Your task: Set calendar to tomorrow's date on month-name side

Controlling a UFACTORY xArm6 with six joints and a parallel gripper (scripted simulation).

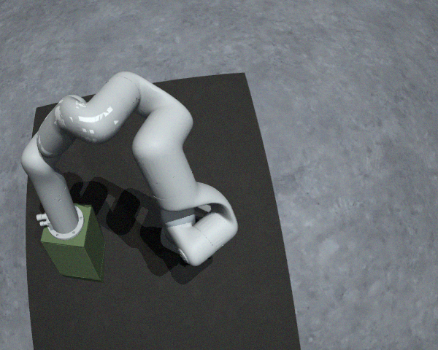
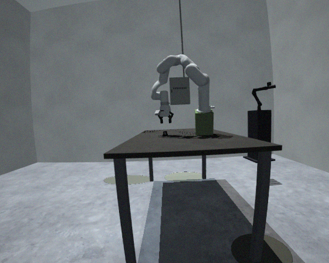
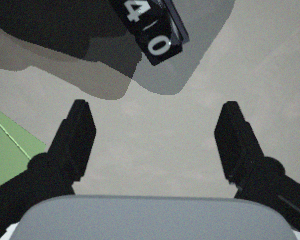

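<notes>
The dark tray is 11 cm below my hand, 3 cm to the left of it and 1 cm ahead of it.
</notes>
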